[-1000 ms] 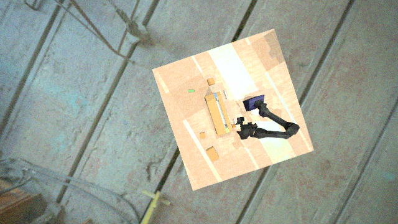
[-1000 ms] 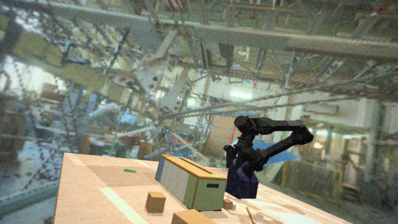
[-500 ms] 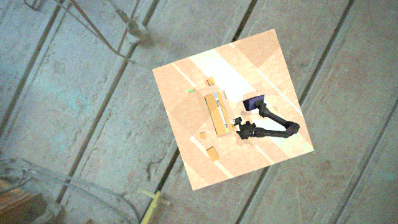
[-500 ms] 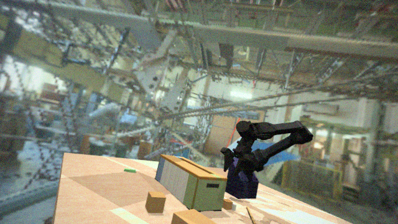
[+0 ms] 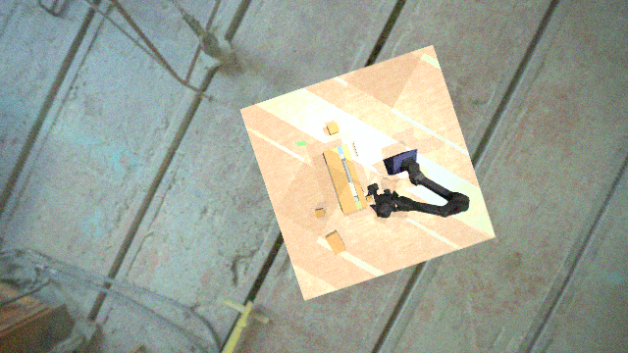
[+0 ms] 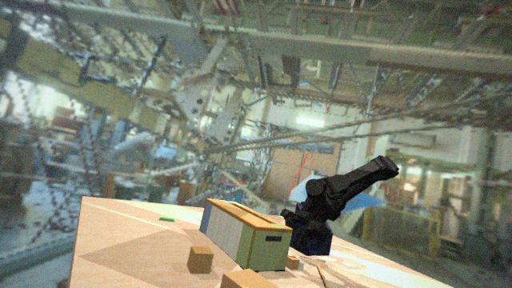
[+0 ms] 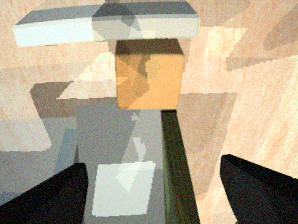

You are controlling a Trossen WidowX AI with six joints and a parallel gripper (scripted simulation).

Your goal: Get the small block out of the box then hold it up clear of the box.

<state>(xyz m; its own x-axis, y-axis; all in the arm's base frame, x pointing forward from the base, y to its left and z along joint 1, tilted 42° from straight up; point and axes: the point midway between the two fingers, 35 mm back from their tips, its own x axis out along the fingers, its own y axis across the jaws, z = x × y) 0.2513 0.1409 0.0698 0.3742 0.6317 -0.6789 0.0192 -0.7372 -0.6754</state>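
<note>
Now: gripper tip 5 cm above the orange-brown block and 2 cm past it. Also, from my gripper tip: thin stick: 9 cm behind, 7 cm to the left, 7 cm below; box: 17 cm to the right, 6 cm ahead, 1 cm below.
</note>
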